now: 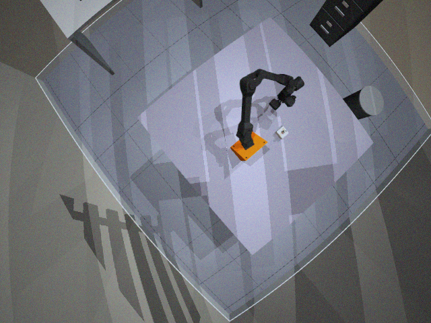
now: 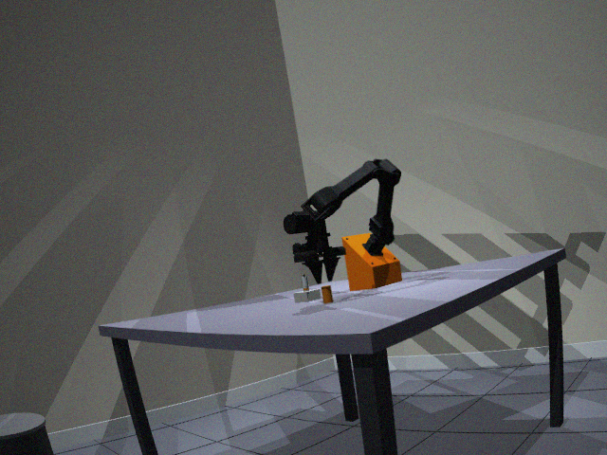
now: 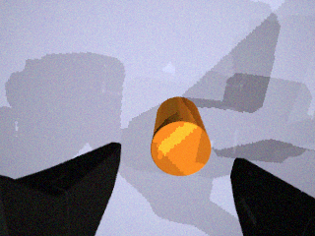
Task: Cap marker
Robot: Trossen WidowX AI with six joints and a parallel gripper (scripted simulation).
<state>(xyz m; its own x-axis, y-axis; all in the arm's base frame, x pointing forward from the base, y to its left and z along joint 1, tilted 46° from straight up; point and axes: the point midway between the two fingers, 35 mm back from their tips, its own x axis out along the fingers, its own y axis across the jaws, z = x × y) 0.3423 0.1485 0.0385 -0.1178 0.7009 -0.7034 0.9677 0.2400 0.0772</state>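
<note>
Now: gripper tip 4 cm above the orange cap.
</note>
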